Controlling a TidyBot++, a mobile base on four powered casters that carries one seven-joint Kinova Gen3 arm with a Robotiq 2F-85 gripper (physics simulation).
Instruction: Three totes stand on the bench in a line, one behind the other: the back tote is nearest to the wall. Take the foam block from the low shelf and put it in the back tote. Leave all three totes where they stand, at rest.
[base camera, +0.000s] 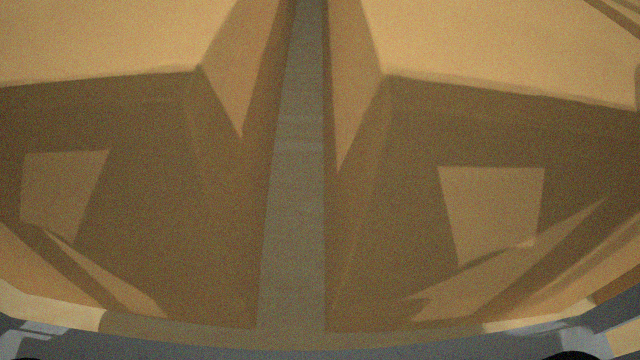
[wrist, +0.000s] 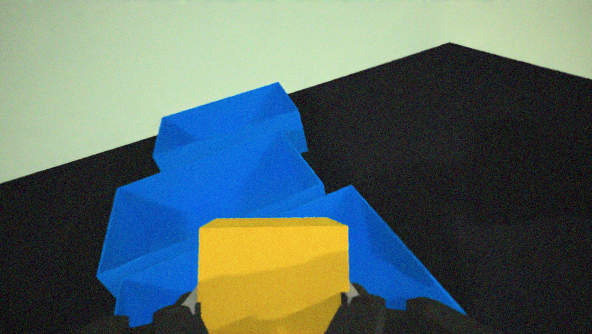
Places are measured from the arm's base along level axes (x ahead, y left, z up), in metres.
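Where they show: gripper, fingertip midpoint: (wrist: 273, 297).
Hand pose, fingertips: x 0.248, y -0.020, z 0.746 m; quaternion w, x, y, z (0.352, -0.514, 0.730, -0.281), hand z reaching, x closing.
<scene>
After its pixels a point has its place.
In the wrist view my gripper (wrist: 273, 297) {x 0.248, y -0.020, z 0.746 m} is shut on the yellow foam block (wrist: 272, 250) {x 0.237, y -0.028, z 0.788 m}, which stands between the two dark fingers at the bottom middle. Three blue totes show beyond it in a line. The back tote (wrist: 227, 115) {x 0.936, y -0.018, z 0.574 m} is the farthest, near the pale wall. The middle tote (wrist: 215, 175) {x 0.671, y 0.037, z 0.574 m} stands in front of it. The front tote (wrist: 375, 250) {x 0.404, y -0.144, z 0.544 m} is nearest, and the block and fingers hide much of it. The block is above the front tote in the view; its height over the tote is hard to tell. The low shelf does not show in the wrist view.
The black bench top (wrist: 450, 150) {x 0.566, y -0.385, z 0.518 m} reaches back to the pale wall (wrist: 150, 50) {x 1.118, y 0.115, z 0.742 m}. In the base camera view two wooden cabinet-like bodies (base camera: 100, 35) {x 0.251, y 0.107, z -0.126 m} (base camera: 490, 45) {x 0.252, y -0.089, z -0.127 m} stand very close before the base, with a narrow grey gap between them. Shadow covers their lower parts.
</scene>
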